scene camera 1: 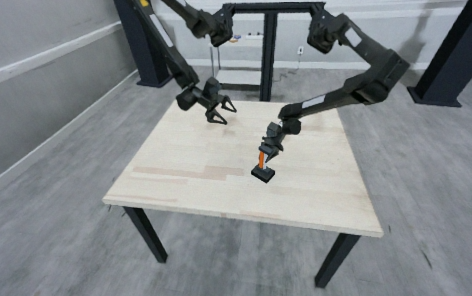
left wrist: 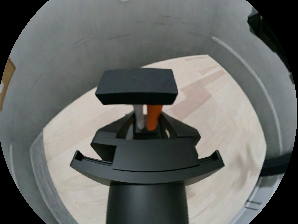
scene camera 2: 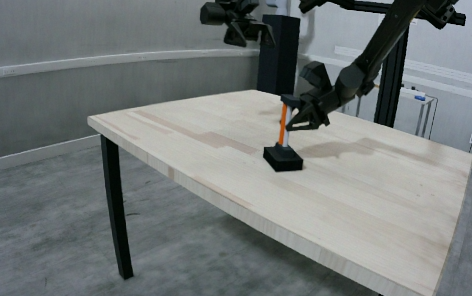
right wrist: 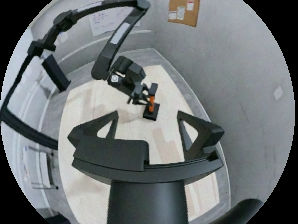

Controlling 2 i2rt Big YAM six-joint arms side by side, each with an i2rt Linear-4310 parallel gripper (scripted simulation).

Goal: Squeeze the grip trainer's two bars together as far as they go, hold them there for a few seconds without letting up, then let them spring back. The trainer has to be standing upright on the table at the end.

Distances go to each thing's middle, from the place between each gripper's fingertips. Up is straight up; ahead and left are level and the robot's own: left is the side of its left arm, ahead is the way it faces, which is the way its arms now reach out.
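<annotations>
I've my left hand (scene camera 2: 282, 126) 1 cm above the grip trainer (scene camera 2: 282, 159) and 1 cm to the right of it.
From my right hand (scene camera 2: 260, 46), the trainer is 190 mm below, and it's 40 mm ahead and 160 mm to the left.
</annotations>
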